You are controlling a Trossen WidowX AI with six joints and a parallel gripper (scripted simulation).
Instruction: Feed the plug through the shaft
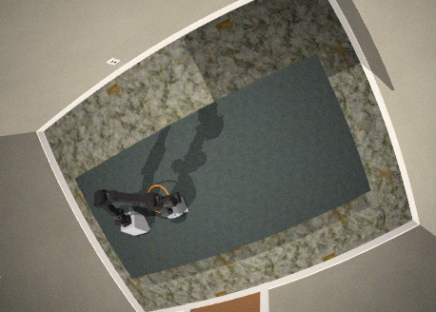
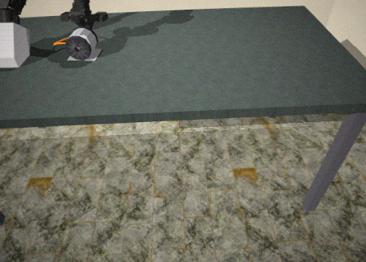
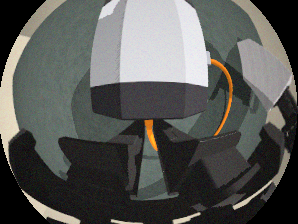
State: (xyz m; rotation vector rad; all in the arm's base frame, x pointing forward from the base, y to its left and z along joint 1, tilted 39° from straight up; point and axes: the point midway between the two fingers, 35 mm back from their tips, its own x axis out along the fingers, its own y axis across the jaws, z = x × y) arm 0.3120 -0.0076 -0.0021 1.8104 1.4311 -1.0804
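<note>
Right now my hand is 1 cm past the grey plug, 3 cm to the left of it and 3 cm above it.
</note>
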